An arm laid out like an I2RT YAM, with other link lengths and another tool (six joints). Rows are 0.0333 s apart.
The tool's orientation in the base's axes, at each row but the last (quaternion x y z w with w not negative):
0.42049 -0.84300 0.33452 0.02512
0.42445 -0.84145 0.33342 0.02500
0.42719 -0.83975 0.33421 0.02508
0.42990 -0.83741 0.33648 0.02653
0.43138 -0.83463 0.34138 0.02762
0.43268 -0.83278 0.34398 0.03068
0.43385 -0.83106 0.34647 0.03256
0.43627 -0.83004 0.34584 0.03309
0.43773 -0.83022 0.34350 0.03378
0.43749 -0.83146 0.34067 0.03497
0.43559 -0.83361 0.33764 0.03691
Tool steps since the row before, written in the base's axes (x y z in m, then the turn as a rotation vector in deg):
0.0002 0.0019 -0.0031 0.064 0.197 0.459
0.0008 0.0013 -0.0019 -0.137 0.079 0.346
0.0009 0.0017 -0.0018 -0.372 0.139 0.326
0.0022 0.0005 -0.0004 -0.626 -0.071 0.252
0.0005 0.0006 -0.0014 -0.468 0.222 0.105
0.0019 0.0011 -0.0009 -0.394 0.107 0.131
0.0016 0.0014 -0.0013 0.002 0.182 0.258
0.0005 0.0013 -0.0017 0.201 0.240 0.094
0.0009 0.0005 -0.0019 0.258 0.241 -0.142
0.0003 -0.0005 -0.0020 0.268 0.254 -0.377
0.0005 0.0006 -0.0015 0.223 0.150 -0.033
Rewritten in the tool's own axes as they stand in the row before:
-0.0024 0.0023 0.0013 -0.029 -0.212 -0.456
-0.0020 0.0010 0.0009 0.145 -0.054 -0.348
-0.0024 0.0010 0.0006 0.245 0.154 -0.424
-0.0019 -0.0012 0.0006 0.528 0.297 -0.306
-0.0012 0.0006 0.0008 0.173 0.376 -0.328
-0.0023 -0.0005 0.0005 0.217 0.262 -0.261
-0.0024 0.0001 0.0005 -0.037 -0.073 -0.305
-0.0018 0.0010 0.0006 -0.259 -0.110 -0.166
-0.0016 0.0005 0.0014 -0.379 -0.025 0.027
-0.0005 0.0007 0.0019 -0.478 0.098 0.201
-0.0013 0.0007 0.0009 -0.255 -0.091 -0.012

